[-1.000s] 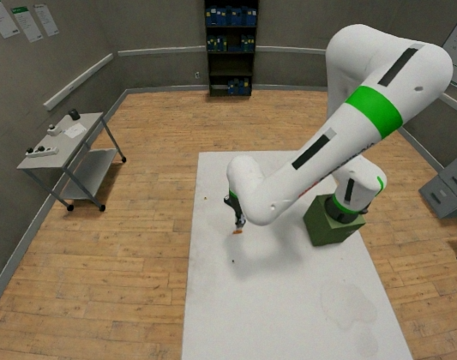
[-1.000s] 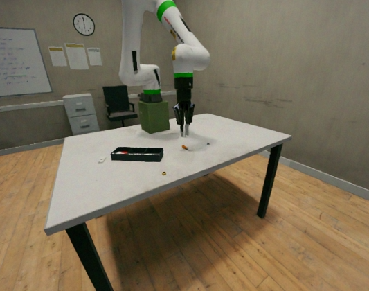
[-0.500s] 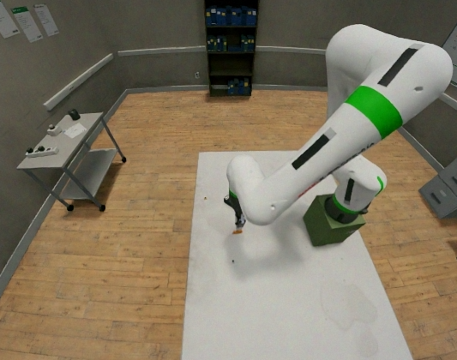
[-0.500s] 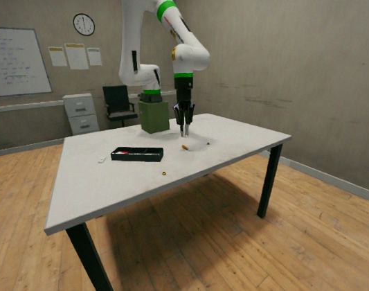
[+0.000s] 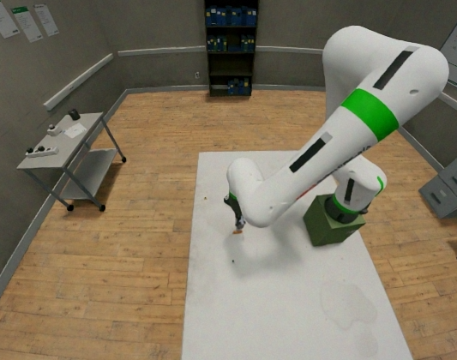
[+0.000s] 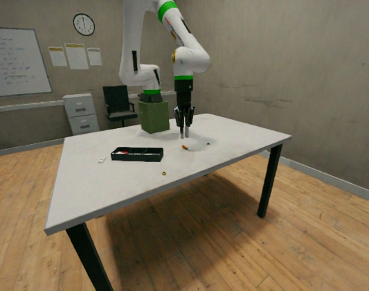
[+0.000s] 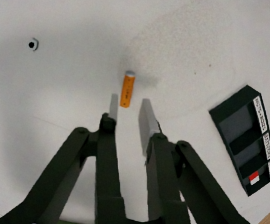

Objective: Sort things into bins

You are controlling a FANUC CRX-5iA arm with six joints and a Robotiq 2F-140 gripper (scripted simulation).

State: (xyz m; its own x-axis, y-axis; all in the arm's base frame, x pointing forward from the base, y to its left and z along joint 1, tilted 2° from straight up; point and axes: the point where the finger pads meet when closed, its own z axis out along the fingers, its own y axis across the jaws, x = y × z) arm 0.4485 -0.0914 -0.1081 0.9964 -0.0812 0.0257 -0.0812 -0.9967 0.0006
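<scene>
My hand is 9 cm above the orange object. The rest, counted from my hand: yellow ring (13 cm ahead, 24 cm to the right, 9 cm below); then black bin tray (9 cm behind, 25 cm to the right, 8 cm below); then red piece (17 cm behind, 30 cm to the right, 8 cm below).
</scene>
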